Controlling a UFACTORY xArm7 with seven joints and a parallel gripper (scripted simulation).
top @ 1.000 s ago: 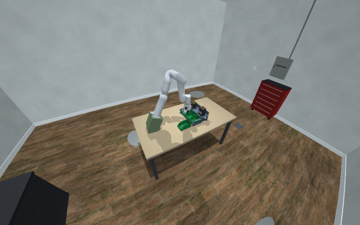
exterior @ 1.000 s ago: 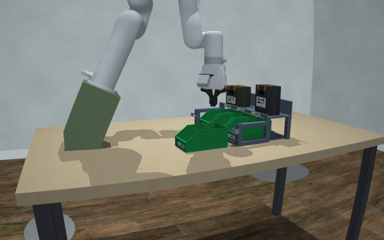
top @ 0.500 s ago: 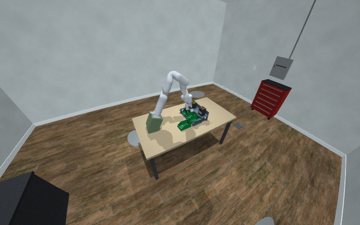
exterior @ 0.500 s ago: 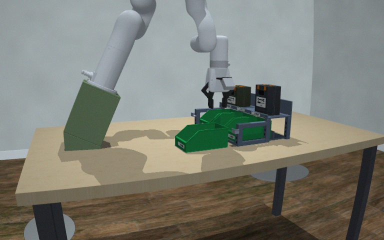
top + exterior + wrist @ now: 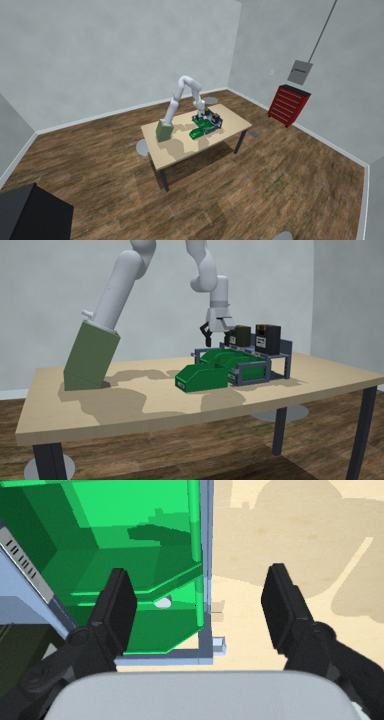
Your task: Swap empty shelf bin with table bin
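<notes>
The front lip is 1 cm behind my hand and 13 cm below it.
</notes>
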